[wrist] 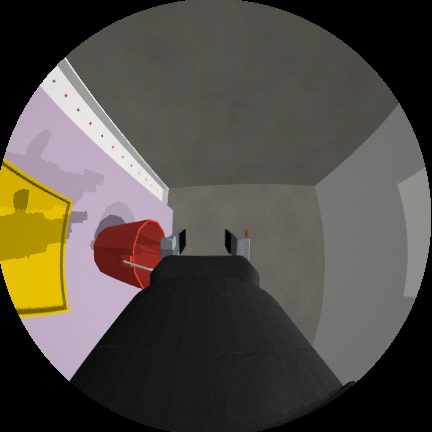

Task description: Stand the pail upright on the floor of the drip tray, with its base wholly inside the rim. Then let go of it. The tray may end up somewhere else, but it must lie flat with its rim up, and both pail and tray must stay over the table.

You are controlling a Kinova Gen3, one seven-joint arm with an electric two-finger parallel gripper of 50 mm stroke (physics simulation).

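Places are measured from the arm's base along level axes (x left, y back, z up), in metres.
Where they show: gripper, fingertip midpoint: (204,237).
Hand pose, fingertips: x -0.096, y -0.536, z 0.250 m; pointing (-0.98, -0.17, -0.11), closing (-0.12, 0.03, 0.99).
Each offset is from my fingertips to the centre of the thing. "*": to the spot under its first point. Level surfaces: height alone.
A red pail @(* dx -0.063, dy +0.032, dz -0.208 m) (115,250) stands on the lilac table, its narrow base toward the table and its open mouth facing away from it, to the right in this tilted view. Its thin grey handle lies at the mouth's lower side. The pail is outside the yellow drip tray @(* dx +0.114, dy +0.102, dz -0.309 m) (35,285), which lies flat at the far left and is cut off by the view's edge. My gripper (204,237) is open, with no object between its fingers. The left finger overlaps the edge of the pail's mouth in the view; I cannot tell whether they touch. Part of the mouth is hidden behind the finger and gripper body.
The lilac table @(dz -0.313 m) (100,305) fills the left side. A white strip with small coloured dots (107,140) runs along its edge at the upper left. Shadows of the arm fall on the table and tray. A small brown thing (246,233) shows behind the right finger. Grey walls stand beyond.
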